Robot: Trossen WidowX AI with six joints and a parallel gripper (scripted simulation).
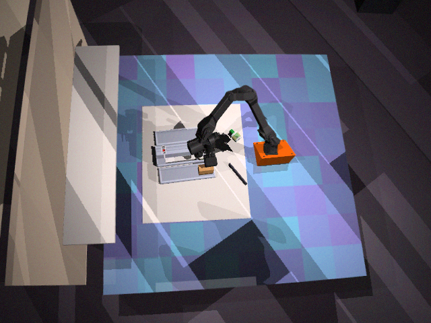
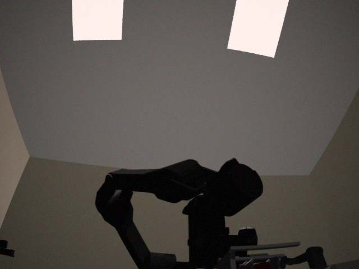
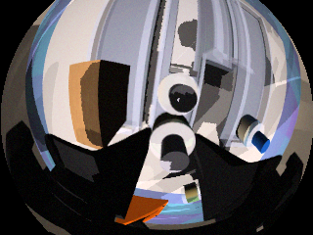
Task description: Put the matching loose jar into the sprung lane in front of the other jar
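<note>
Now: gripper tip 10 mm short of the brown box, 80 mm to the right of it and 20 mm above it. From my gripper tip the other things lie so: black rod: 160 mm behind, 100 mm to the left, 50 mm below.
</note>
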